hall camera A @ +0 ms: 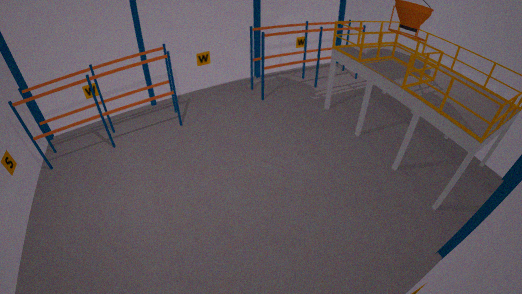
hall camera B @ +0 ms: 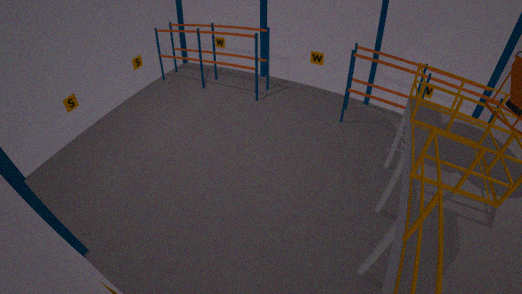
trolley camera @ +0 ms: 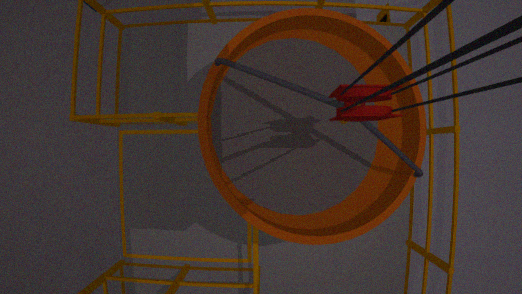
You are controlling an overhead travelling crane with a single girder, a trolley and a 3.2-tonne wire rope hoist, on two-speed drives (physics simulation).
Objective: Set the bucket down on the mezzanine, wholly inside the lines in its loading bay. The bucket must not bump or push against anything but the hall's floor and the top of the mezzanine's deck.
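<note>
The orange bucket [hall camera A: 414,16] [hall camera B: 517,82] [trolley camera: 370,195] hangs upright in the air at the mezzanine [hall camera A: 430,112] [hall camera B: 400,240]. In hall camera A its base ring overlaps the far rails; hall camera B cuts it off at the right edge. My gripper, the red hook block [trolley camera: 345,106], is at the bucket's bail, which stands up across the rim; the hook itself is hidden. In the trolley view the bucket covers the deck's middle. A yellow outline [trolley camera: 121,195] shows partly beyond its left rim; I cannot tell whether it is the bay's lines or a gate frame.
Yellow guard rails [hall camera A: 452,82] [hall camera B: 462,142] [trolley camera: 455,200] run around the deck, with a yellow cage-like frame [hall camera A: 423,52] at its near side. A blue and orange rack [hall camera A: 306,50] [hall camera B: 345,95] stands by the wall beside the mezzanine. Another rack [hall camera A: 102,112] [hall camera B: 201,60] stands farther off.
</note>
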